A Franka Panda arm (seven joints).
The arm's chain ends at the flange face. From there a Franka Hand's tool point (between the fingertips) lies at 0.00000 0.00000 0.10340 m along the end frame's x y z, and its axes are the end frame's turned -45 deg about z.
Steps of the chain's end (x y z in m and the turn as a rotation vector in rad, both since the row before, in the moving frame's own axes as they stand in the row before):
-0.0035 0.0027 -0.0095 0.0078 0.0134 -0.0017
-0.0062 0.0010 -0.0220 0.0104 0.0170 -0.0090
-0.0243 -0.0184 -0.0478 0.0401 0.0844 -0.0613
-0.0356 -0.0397 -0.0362 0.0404 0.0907 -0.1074
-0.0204 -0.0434 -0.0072 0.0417 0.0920 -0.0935
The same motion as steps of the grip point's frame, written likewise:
-0.0028 -0.0002 -0.0095 -0.0040 0.0150 -0.0017
-0.0031 -0.0032 -0.0220 -0.0047 0.0194 -0.0090
0.0050 -0.0272 -0.0483 -0.0313 0.0880 -0.0613
0.0126 -0.0501 -0.0367 -0.0356 0.0927 -0.1074
0.0262 -0.0419 -0.0077 -0.0356 0.0945 -0.0935

